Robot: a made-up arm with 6 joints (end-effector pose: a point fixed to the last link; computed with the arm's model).
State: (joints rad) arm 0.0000 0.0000 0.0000 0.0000 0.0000 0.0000
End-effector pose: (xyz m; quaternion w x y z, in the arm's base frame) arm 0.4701 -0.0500 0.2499 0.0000 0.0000 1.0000 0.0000
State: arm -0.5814 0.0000 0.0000 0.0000 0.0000 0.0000
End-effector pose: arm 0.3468 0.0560 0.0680 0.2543 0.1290 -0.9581 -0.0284
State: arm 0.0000 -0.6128 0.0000 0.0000 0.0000 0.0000
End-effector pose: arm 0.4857 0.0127 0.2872 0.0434 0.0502 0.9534 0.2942
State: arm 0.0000 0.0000 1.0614 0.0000 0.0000 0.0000
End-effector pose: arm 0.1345 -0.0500 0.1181 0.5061 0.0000 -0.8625 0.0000
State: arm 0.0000 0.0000 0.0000 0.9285 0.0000 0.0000
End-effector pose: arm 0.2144 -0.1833 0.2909 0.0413 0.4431 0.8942 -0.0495
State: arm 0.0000 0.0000 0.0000 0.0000 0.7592 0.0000
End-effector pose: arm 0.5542 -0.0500 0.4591 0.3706 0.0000 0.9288 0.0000
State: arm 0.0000 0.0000 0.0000 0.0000 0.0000 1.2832
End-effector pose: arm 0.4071 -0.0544 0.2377 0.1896 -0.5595 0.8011 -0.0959
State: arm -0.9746 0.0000 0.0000 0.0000 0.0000 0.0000
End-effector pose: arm 0.2058 0.1079 -0.0033 0.4155 0.2108 -0.8836 -0.0464
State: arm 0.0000 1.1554 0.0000 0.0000 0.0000 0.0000
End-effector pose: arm 0.4593 -0.1765 0.2959 0.0785 0.0909 -0.8377 0.5327
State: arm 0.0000 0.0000 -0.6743 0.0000 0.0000 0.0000
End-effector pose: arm 0.5462 -0.0500 0.4730 0.3308 0.0000 0.9437 0.0000
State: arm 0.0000 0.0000 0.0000 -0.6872 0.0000 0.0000
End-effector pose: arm 0.5293 0.1594 0.2238 0.0310 0.3334 -0.9415 -0.0372
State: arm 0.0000 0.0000 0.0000 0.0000 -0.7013 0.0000
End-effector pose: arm 0.2827 -0.0500 0.1575 0.3435 0.0000 -0.9392 0.0000
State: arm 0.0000 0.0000 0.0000 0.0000 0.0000 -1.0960
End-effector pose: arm 0.4969 -0.0978 0.2383 0.1650 -0.4870 -0.8536 -0.0835
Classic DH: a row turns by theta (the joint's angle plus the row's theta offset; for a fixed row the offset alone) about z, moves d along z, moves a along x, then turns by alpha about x. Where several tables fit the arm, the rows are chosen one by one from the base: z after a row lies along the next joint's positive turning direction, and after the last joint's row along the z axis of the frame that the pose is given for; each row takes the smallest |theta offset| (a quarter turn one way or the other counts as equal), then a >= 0, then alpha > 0; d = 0 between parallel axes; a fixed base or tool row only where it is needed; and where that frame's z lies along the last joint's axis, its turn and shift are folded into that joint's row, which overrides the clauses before.
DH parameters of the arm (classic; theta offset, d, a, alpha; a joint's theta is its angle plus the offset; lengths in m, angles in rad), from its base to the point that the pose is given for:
base (fixed): -0.1112 0.386 0.0651 2.0378
joint 1: 1.4366 -0.0143 0.0533 -1.6769
joint 2: 0.4814 -0.1138 0.05 -1.4265
joint 3: 1.513 0.1949 0.0398 -1.6632
joint 4: 0 0.0033 0.021 -1.4784
joint 5: 0.281 0.3385 0.1524 -1.2485
joint 6: -0.4958 -0.4136 0.004 2.7787
tool (fixed): 2.6734 -0.1509 0 0

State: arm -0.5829 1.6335 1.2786 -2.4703 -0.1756 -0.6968
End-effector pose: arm -0.3507 -0.1211 0.2247 0.9772 0.1708 -0.1113 0.0600
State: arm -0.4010 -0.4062 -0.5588 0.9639 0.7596 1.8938
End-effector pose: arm 0.2243 -0.1869 0.3131 0.3255 -0.2369 0.7582 -0.5129
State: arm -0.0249 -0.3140 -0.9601 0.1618 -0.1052 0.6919
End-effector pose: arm 0.4888 -0.1059 0.4775 0.5273 -0.0921 0.8436 -0.0428
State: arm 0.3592 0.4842 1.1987 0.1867 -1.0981 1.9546
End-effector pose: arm -0.1104 -0.0101 0.4738 0.4015 0.2943 -0.7439 -0.4459
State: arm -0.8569 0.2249 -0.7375 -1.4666 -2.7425 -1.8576
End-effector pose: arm 0.5463 0.0683 0.4059 0.2166 0.1564 0.1799 -0.9467
